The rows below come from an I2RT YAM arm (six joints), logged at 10 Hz.
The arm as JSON. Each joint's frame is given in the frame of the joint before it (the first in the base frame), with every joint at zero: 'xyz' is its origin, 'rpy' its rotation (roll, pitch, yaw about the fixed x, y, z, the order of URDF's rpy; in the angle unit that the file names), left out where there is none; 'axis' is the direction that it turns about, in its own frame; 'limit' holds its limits. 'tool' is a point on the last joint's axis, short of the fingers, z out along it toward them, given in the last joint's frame.
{
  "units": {
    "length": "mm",
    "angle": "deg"
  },
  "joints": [
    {
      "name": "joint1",
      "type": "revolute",
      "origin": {
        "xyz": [
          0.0,
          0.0,
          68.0
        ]
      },
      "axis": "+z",
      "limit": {
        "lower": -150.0,
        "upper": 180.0
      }
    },
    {
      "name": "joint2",
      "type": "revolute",
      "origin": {
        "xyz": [
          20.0,
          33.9,
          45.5
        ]
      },
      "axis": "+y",
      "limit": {
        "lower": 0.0,
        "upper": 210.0
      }
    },
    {
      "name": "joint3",
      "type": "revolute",
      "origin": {
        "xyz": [
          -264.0,
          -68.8,
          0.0
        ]
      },
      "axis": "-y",
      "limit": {
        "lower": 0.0,
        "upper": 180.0
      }
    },
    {
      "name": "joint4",
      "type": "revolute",
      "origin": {
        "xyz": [
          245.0,
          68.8,
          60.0
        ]
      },
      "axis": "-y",
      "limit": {
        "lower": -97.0,
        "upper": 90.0
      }
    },
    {
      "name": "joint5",
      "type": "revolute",
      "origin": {
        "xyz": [
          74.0,
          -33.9,
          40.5
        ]
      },
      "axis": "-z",
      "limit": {
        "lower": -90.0,
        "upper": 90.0
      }
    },
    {
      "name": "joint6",
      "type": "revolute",
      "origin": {
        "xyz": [
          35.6,
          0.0,
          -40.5
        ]
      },
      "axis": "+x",
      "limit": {
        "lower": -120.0,
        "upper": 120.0
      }
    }
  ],
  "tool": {
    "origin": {
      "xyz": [
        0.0,
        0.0,
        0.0
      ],
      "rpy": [
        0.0,
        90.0,
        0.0
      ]
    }
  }
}
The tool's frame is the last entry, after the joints.
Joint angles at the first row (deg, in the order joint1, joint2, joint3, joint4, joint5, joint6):
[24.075, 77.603, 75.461, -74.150, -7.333, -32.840]
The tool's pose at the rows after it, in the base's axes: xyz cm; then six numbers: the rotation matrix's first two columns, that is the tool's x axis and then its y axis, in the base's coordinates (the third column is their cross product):
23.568 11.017 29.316 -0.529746 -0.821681 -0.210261 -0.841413 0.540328 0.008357
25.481 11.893 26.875 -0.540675 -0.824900 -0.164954 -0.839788 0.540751 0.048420
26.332 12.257 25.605 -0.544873 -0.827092 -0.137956 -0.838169 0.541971 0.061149
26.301 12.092 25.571 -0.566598 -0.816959 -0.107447 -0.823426 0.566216 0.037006
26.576 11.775 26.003 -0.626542 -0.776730 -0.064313 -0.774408 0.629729 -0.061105
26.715 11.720 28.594 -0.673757 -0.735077 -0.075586 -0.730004 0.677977 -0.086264
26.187 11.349 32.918 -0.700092 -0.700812 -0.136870 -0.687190 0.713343 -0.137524
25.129 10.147 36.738 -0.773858 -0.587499 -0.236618 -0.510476 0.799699 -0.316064
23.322 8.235 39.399 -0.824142 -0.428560 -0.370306 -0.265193 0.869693 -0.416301
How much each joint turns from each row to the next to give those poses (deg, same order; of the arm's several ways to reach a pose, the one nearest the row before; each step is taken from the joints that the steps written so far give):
[0.023, 5.924, 0.001, 2.164, 0.328, 0.306]
[-0.023, 5.725, 0.000, 2.272, -0.481, 0.043]
[0.000, 2.777, 0.000, 1.072, 0.240, 0.000]
[0.000, 0.044, 0.022, -0.591, 2.230, 1.377]
[0.000, -0.066, 0.919, -0.284, 6.469, 4.131]
[-0.042, -0.110, 5.723, -4.763, 1.378, 3.564]
[-0.023, -1.705, 7.935, -5.399, 1.814, 2.535]
[-0.022, -3.714, 4.439, -0.701, 10.753, 7.562]
[-1.070, -5.093, 0.698, 0.330, 9.465, 8.656]

